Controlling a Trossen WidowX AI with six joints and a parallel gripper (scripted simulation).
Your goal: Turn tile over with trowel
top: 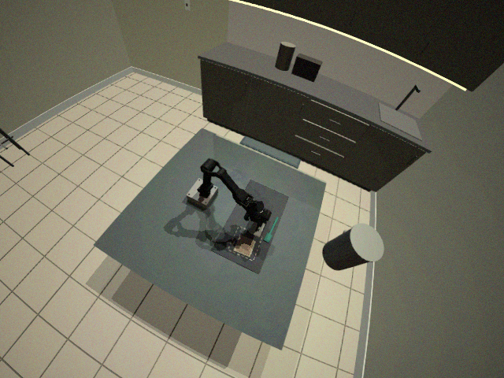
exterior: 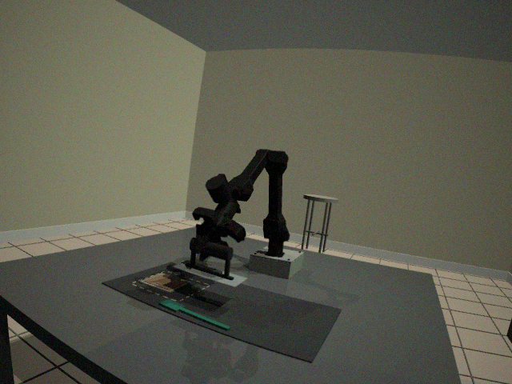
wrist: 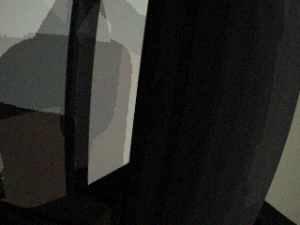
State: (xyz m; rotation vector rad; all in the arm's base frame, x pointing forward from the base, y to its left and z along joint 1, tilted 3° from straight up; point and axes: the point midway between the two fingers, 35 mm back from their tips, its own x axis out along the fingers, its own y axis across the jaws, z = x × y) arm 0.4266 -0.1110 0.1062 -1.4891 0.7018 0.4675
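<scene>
The green flat tool is 8 cm ahead of my gripper tip, 1 cm to the left of it and 13 cm below it. The rest, counted from my gripper tip: tile 7 cm behind, 14 cm to the right, 13 cm below; then dark mat 6 cm behind, 6 cm to the left, 15 cm below; then trowel 3 cm behind, 1 cm below.
</scene>
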